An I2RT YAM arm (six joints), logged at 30 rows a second.
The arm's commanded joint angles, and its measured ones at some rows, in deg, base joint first. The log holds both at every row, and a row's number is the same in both.
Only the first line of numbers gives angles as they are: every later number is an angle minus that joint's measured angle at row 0.
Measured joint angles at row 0:
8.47, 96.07, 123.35, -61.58, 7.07, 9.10
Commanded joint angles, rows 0 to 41:
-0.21, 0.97, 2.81, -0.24, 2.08, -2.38
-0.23, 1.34, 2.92, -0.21, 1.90, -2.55
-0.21, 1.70, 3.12, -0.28, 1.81, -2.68
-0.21, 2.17, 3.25, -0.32, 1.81, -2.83
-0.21, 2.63, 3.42, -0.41, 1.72, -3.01
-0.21, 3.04, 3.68, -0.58, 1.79, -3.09
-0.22, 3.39, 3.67, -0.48, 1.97, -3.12
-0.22, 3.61, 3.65, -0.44, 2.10, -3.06
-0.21, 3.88, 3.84, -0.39, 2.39, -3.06
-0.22, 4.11, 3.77, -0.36, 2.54, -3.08
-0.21, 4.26, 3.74, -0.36, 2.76, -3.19
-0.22, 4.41, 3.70, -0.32, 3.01, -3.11
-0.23, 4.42, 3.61, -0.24, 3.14, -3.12
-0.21, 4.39, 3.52, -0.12, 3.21, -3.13
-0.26, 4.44, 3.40, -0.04, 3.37, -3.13
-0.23, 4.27, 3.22, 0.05, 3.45, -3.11
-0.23, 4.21, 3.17, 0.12, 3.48, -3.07
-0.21, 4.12, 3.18, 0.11, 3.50, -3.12
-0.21, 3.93, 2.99, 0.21, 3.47, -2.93
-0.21, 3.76, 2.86, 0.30, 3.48, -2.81
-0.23, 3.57, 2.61, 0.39, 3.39, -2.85
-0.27, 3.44, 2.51, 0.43, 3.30, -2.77
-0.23, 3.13, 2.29, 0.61, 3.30, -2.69
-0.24, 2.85, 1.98, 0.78, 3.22, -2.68
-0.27, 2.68, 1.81, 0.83, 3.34, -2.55
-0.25, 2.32, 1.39, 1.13, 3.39, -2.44
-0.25, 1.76, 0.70, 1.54, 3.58, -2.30
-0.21, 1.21, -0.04, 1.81, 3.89, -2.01
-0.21, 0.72, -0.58, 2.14, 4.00, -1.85
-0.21, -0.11, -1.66, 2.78, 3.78, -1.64
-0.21, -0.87, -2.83, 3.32, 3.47, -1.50
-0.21, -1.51, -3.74, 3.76, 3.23, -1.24
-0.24, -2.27, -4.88, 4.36, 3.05, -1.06
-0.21, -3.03, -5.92, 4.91, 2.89, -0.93
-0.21, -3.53, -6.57, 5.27, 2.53, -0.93
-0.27, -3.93, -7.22, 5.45, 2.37, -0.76
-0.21, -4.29, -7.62, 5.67, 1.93, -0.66
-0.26, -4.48, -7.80, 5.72, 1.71, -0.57
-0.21, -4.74, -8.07, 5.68, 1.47, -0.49
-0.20, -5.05, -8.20, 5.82, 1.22, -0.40
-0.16, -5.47, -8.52, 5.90, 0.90, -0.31
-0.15, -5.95, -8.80, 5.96, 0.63, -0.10
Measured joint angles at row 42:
-0.02, -4.15, -7.65, 4.50, 1.90, -1.18
